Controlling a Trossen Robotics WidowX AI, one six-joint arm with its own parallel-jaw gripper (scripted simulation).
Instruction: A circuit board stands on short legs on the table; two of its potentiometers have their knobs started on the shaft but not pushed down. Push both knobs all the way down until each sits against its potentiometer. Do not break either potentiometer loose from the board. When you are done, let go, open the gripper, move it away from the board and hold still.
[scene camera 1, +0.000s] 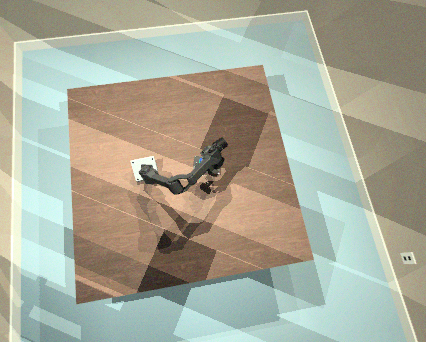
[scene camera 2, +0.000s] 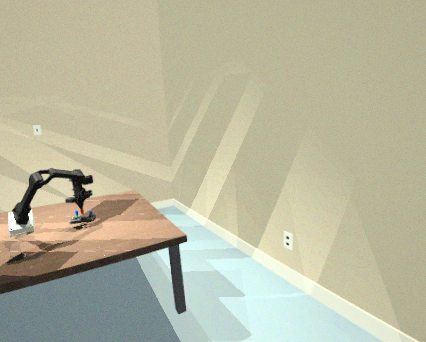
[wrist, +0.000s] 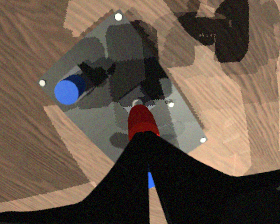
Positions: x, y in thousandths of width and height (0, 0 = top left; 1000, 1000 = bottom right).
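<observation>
My gripper (wrist: 512, 618), red knob (wrist: 502, 533) in view.
</observation>
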